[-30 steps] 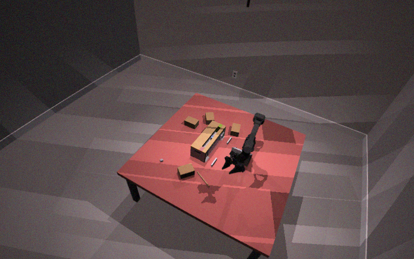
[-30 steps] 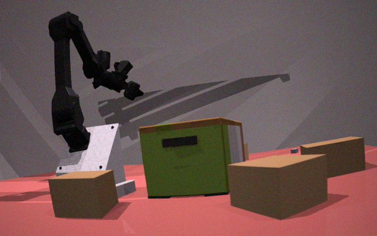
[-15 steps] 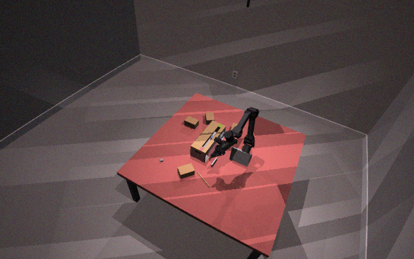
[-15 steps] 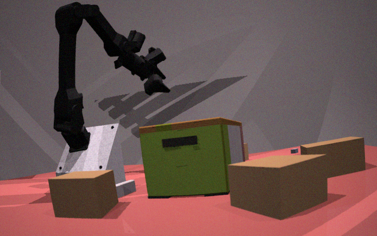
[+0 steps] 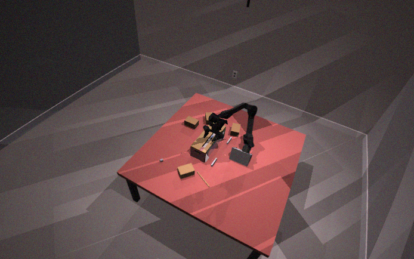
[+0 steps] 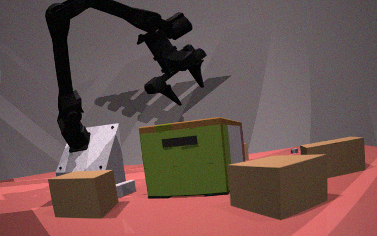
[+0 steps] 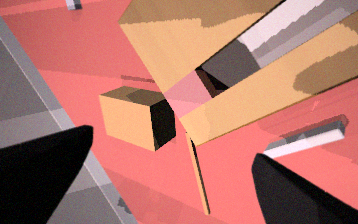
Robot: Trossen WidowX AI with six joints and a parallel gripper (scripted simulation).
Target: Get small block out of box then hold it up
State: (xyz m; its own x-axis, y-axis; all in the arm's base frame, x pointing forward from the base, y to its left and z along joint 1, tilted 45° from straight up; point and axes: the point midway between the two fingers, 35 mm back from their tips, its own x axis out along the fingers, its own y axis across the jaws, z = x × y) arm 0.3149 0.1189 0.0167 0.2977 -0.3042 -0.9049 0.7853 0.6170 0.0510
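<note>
The blue block lies 15 cm to the right of my gripper tip and 13 cm below it. From my gripper tip the other things lie so: small grey piece (33 cm ahead, 21 cm below, 20 cm to the left); then thin stick (23 cm to the left, 21 cm below, 6 cm behind); then long box (15 cm below, 12 cm to the right, 1 cm behind).
</note>
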